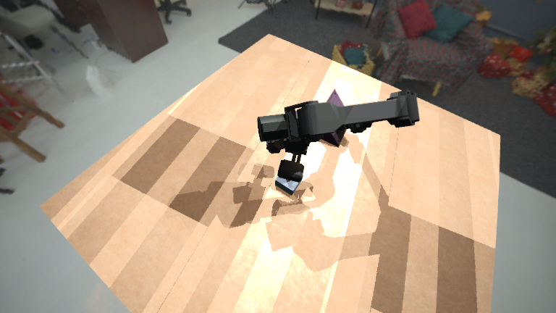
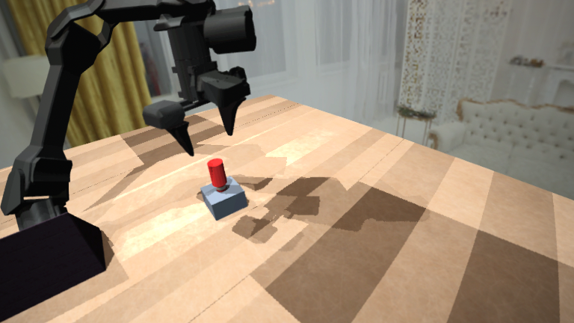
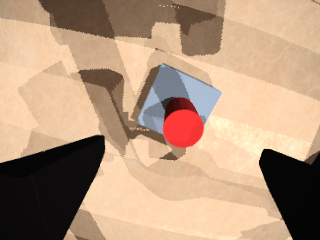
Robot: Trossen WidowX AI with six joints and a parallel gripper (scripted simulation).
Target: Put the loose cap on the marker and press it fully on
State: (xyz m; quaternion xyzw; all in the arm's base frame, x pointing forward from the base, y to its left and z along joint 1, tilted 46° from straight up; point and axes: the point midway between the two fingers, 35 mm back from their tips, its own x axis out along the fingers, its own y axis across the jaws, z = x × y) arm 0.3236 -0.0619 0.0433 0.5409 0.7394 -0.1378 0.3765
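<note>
Now: the red cap 6 cm below my gripper tip. Also, from my gripper tip: red marker: 7 cm below.
</note>
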